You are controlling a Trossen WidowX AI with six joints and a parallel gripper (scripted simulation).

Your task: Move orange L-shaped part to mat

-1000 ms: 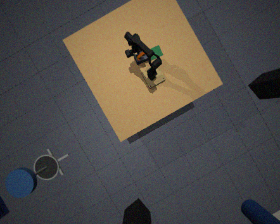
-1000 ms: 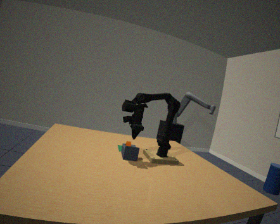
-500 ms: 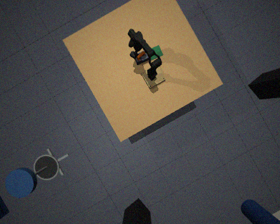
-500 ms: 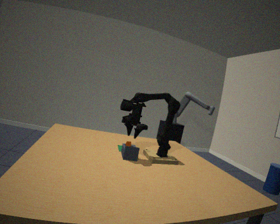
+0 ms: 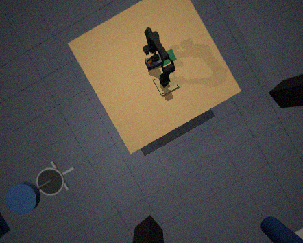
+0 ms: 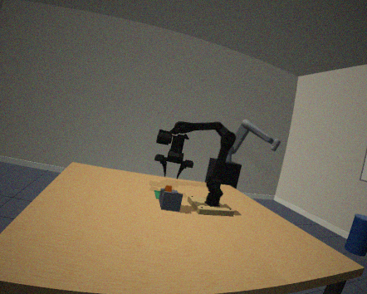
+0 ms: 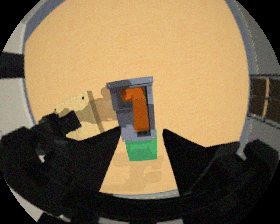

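My gripper tip is now 100 mm above the orange L-shaped part, 30 mm to the right of it and 10 mm past it. The rest, counted from my gripper tip: green mat: 160 mm below, 140 mm to the right, 60 mm behind.
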